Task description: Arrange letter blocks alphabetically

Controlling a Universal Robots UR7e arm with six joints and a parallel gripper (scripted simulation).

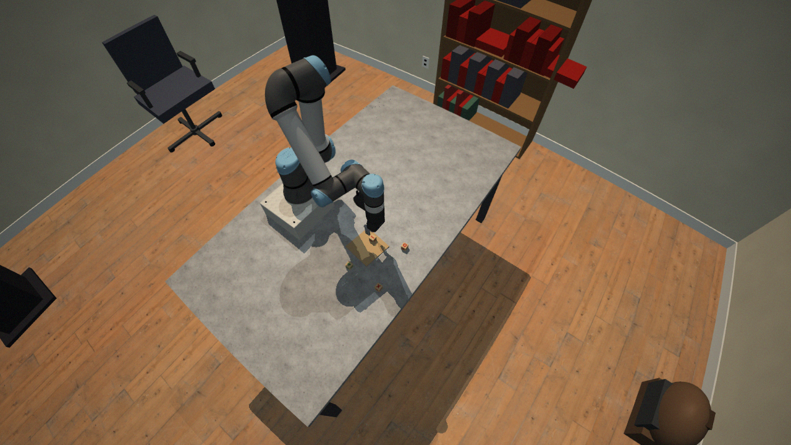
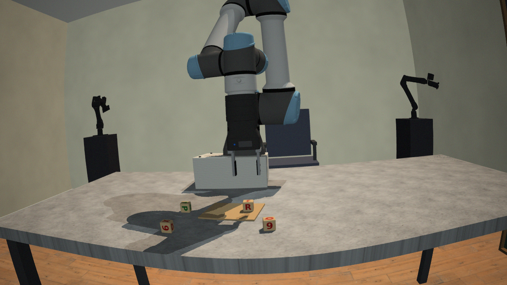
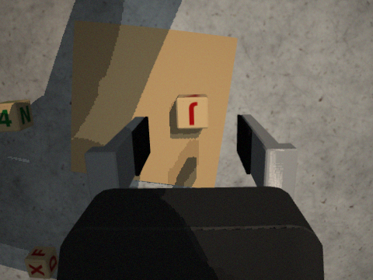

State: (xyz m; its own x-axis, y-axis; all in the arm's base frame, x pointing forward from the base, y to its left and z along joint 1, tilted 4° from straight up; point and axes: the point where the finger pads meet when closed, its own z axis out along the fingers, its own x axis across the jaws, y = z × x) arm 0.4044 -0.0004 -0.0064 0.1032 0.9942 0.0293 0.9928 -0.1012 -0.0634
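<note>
Now: the Q block 14 cm ahead of my hand, 4 cm to the left of it and 10 cm below it. The rest, counted from my hand: X block 15 cm ahead, 19 cm to the right, 10 cm below; tan mat 4 cm to the right, 11 cm below.
</note>
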